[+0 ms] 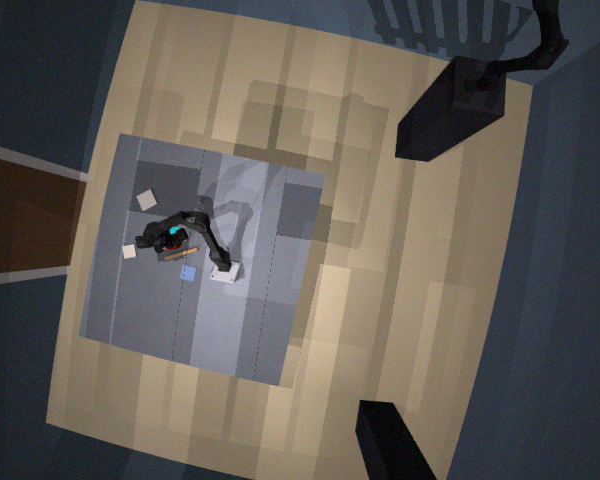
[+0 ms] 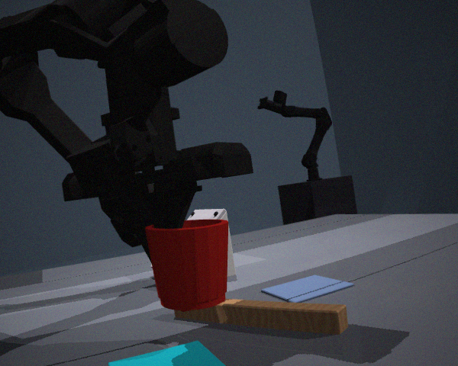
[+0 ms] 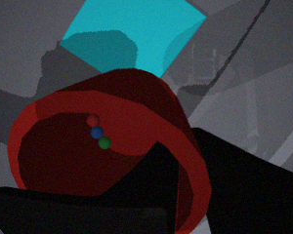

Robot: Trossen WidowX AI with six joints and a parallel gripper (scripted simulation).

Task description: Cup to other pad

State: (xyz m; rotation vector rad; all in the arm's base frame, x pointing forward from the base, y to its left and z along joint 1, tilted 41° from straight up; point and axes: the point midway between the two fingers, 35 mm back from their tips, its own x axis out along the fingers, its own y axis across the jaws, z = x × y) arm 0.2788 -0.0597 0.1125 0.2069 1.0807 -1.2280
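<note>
My gripper tip is now 5 cm short of the cyan pad, 3 cm to the left of it and 9 cm above it. From my gripper tip the other things lie so: red cup: 3 cm ahead, 2 cm to the left; then wooden bar: 1 cm ahead, 8 cm to the left, 8 cm below.
</note>
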